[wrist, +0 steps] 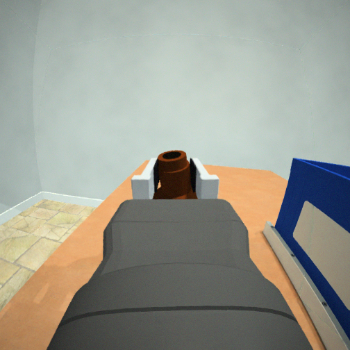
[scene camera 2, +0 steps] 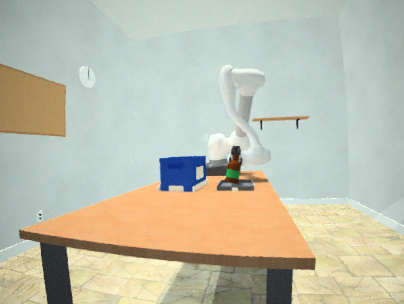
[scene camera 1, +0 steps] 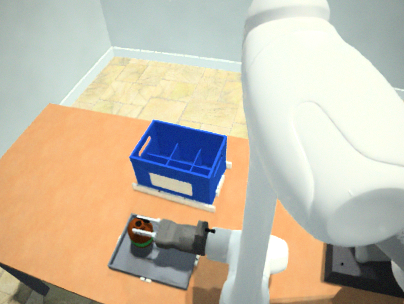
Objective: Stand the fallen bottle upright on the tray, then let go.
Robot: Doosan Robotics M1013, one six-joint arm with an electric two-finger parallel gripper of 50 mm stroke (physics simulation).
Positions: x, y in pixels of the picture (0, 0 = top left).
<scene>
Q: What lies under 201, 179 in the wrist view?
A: My gripper.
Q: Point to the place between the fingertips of my gripper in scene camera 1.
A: At 135, 224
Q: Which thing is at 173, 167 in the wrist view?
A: A brown bottle.
</scene>
